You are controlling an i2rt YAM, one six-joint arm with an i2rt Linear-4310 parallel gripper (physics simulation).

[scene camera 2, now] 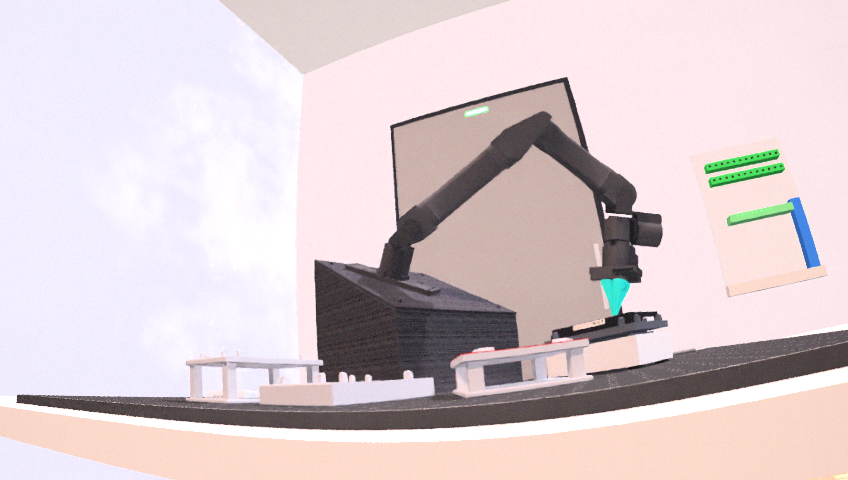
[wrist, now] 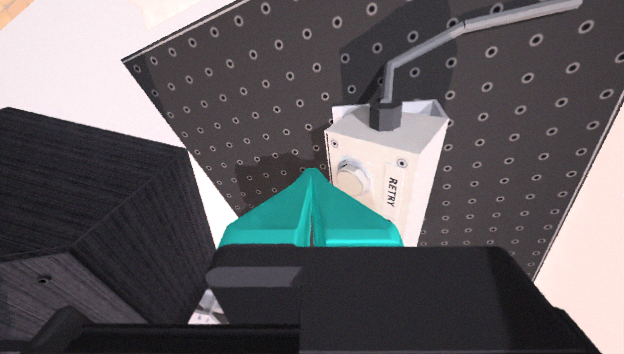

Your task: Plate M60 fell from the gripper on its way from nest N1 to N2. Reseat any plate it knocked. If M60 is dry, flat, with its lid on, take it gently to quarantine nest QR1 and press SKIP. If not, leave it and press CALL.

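Places are measured from the arm's base along level axes (x left, y back, z up), in millimetres.
Pixels of known places: gripper, fingertip midpoint: [wrist: 311,176]; arm's base, origin of the base link: [scene camera 2: 391,280].
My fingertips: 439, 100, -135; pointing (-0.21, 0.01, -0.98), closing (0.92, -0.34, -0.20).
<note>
Ahead of a thing's pixels: the offset from my fingertips to its middle, as dx, dy, dz. "*": to the spot under its first point.
My gripper [scene camera 2: 615,314] [wrist: 311,176] is shut, its teal fingertips together with nothing visible between them. In the wrist view the tips point down over the cream button box {+21, -112, -57} [wrist: 367,147], overlapping its left edge. A pale round button {+15, -34, -35} [wrist: 352,180] and the word RETRY show on it; the fingers and gripper body hide its lower part, so SKIP and CALL do not show. In scene camera 2 the tips are close above or behind a dark tray-like piece {* +5, -384, -49} [scene camera 2: 639,325] with a pale label, on a white block {* +23, -358, -79} [scene camera 2: 654,348]. Plate M60 and the nest names cannot be made out.
A red-edged white stand [scene camera 2: 467,378] is left of the white block. Further left are a low pegged block {-321, -496, -83} [scene camera 2: 380,389] and a raised white stand [scene camera 2: 230,383]. The arm's black base [scene camera 2: 357,318] [wrist: 100,185] stands behind them. A grey conduit {* +133, +32, -92} [wrist: 520,13] rises from the button box.
</note>
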